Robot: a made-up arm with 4 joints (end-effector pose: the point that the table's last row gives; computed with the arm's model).
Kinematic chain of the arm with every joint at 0, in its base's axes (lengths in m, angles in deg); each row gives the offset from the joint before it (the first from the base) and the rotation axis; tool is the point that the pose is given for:
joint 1: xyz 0 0 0.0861 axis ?
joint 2: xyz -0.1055 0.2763 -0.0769 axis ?
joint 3: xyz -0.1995 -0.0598 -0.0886 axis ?
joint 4: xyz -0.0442 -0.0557 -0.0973 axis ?
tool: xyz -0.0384 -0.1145 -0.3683
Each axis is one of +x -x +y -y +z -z.
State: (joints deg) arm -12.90 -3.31 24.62 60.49
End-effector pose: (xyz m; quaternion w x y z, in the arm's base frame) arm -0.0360 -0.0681 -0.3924 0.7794 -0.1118 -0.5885 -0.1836
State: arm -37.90 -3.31 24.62 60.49
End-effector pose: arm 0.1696 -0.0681 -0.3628 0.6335 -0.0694 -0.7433 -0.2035
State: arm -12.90 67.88 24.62 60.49
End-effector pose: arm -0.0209 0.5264 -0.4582 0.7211 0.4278 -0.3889 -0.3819
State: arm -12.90 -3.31 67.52 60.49
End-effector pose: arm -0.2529 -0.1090 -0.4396 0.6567 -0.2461 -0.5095 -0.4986
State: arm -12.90 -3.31 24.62 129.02
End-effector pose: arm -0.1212 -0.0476 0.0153 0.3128 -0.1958 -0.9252 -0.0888
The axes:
joint 1: +y
joint 2: +x
joint 3: -z
joint 4: -y

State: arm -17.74 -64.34 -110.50 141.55
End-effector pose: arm -0.1421 0.4343 -0.1946 0.5171 0.4706 -0.3960 0.5953
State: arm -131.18 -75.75 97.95 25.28
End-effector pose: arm 0.3929 -0.2706 -0.2138 0.3477 -0.2325 0.6017 0.6804
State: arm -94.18 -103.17 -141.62 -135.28
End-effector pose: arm 0.0039 0.3987 0.1035 0.0685 0.4253 -0.7646 0.4794
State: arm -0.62 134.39 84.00 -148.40
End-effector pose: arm -0.4946 0.0826 -0.0098 0.5127 -0.4329 -0.4479 -0.5909
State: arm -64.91 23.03 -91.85 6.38
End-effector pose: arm 0.5105 0.4058 -0.3004 0.4703 -0.2230 -0.5138 0.6820
